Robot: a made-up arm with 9 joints. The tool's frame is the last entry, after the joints. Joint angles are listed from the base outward. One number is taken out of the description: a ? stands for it. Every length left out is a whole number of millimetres.
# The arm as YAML. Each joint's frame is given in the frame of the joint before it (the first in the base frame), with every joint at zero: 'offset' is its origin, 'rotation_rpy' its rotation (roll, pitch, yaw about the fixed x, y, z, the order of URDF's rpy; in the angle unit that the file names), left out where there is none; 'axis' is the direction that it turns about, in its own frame. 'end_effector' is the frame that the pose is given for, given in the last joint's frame.
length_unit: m
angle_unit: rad
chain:
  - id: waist
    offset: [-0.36, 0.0, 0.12]
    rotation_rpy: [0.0, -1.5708, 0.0]
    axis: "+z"
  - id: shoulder
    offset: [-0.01, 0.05, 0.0]
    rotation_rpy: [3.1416, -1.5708, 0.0]
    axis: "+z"
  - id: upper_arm
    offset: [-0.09, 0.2, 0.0]
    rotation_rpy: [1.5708, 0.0, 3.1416]
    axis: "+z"
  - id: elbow
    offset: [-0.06, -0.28, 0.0]
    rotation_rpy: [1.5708, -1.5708, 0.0]
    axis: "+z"
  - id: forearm
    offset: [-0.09, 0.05, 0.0]
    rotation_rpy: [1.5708, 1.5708, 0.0]
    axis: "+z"
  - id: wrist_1
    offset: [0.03, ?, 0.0]
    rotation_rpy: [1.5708, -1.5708, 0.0]
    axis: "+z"
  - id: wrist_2
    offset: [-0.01, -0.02, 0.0]
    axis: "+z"
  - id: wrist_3
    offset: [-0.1, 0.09, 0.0]
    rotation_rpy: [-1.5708, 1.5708, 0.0]
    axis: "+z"
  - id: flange
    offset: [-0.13, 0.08, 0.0]
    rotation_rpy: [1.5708, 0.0, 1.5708]
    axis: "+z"
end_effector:
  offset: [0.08, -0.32, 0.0]
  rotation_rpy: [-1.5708, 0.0, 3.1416]
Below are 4 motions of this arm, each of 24 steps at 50 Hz.
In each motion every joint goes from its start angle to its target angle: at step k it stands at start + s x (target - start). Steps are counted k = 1, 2, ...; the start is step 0. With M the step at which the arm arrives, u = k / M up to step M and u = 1 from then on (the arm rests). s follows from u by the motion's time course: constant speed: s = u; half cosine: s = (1 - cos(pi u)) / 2; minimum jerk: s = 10 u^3 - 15 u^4 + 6 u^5.
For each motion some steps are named. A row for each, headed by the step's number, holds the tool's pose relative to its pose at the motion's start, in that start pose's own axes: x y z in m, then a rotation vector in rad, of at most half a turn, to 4 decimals.
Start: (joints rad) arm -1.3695 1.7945 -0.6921 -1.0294 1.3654 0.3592 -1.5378 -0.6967 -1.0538
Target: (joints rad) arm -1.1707 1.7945 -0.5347 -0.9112 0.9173 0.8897 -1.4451 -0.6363 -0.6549
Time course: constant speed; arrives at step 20
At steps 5, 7, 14, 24:
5: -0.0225 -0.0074 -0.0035 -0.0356 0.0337 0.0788
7: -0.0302 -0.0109 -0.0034 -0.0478 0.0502 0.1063
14: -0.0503 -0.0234 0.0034 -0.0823 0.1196 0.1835
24: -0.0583 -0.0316 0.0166 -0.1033 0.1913 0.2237

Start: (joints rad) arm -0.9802 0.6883 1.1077 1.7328 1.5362 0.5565 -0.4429 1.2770 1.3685
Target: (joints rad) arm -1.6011 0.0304 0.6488 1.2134 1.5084 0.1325 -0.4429 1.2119 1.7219
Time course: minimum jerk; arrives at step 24
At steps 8, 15, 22, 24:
8: -0.0240 0.0092 -0.0021 0.1005 -0.1386 -0.1144
15: -0.0557 0.0694 -0.0387 0.2119 -0.5557 -0.4613
22: -0.0442 0.1139 -0.0722 0.1800 -0.8053 -0.6590
24: -0.0437 0.1147 -0.0729 0.1788 -0.8101 -0.6627

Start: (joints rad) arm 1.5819 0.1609 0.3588 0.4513 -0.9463 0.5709 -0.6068 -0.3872 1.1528
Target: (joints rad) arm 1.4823 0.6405 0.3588 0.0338 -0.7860 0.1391 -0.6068 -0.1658 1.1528
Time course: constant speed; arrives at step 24
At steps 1, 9, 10, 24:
1: -0.0205 -0.0051 -0.0070 0.0125 -0.0472 0.0053
9: -0.1630 -0.0375 -0.1021 0.1156 -0.4291 0.0136
10: -0.1773 -0.0400 -0.1183 0.1289 -0.4770 0.0104
24: -0.2712 -0.0158 -0.3964 0.3364 -1.1393 -0.1255

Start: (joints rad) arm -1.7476 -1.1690 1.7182 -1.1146 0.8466 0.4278 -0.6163 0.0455 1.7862
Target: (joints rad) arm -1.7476 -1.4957 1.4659 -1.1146 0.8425 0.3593 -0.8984 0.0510 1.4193
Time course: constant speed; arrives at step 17
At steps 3, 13, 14, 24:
3: 0.0362 0.0383 0.0133 -0.0510 0.0555 0.0058
13: 0.1472 0.1771 0.0272 -0.2325 0.2263 0.0295
14: 0.1571 0.1915 0.0260 -0.2516 0.2421 0.0323
24: 0.1854 0.2353 0.0196 -0.3096 0.2881 0.0410

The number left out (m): 0.03
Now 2 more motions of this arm.
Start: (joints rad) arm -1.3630 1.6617 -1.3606 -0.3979 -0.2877 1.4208 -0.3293 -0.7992 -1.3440
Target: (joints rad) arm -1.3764 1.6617 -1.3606 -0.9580 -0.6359 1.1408 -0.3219 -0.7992 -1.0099
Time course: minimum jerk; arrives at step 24
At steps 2, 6, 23, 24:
2: 0.0005 0.0003 -0.0004 -0.0005 -0.0010 -0.0038
6: 0.0102 0.0058 -0.0080 -0.0130 -0.0202 -0.0785
23: 0.1259 0.0495 -0.1196 -0.3121 -0.2414 -0.7412
24: 0.1260 0.0495 -0.1197 -0.3125 -0.2416 -0.7417

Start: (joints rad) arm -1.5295 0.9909 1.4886 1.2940 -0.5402 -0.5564 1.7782 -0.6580 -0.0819
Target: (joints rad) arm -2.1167 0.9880 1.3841 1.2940 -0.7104 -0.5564 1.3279 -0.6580 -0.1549
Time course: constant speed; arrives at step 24
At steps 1, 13, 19, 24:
1: -0.0034 0.0036 -0.0019 0.0029 -0.0181 0.0037
13: -0.0399 0.0482 -0.0202 0.0452 -0.2261 0.0311
19: -0.0555 0.0708 -0.0248 0.0712 -0.3229 0.0337
24: -0.0678 0.0894 -0.0260 0.0951 -0.3995 0.0308

